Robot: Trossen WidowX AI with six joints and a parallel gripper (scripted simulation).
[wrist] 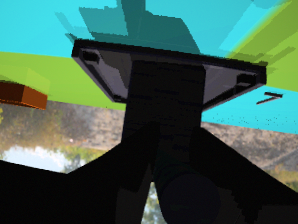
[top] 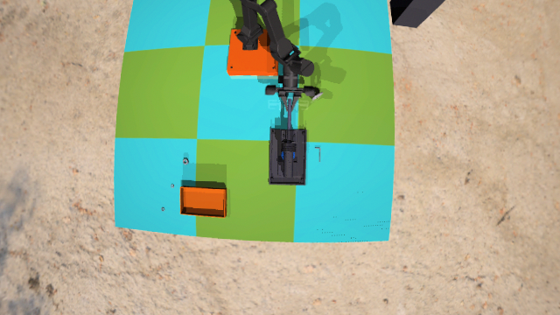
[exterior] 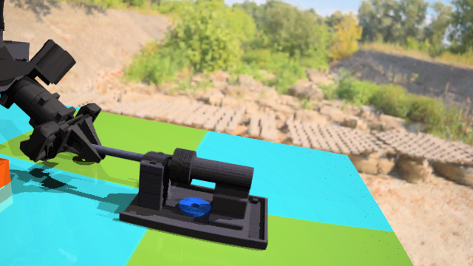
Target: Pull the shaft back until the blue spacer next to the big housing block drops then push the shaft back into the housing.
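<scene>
The shaft lies 6 cm ahead of my gripper tip and 2 cm above it. From my gripper tip the other things lie so: blue spacer (17 cm ahead, 5 cm below); black spacer (15 cm ahead, 2 cm above); nut (44 cm to the right, 20 cm ahead, 6 cm below).
</scene>
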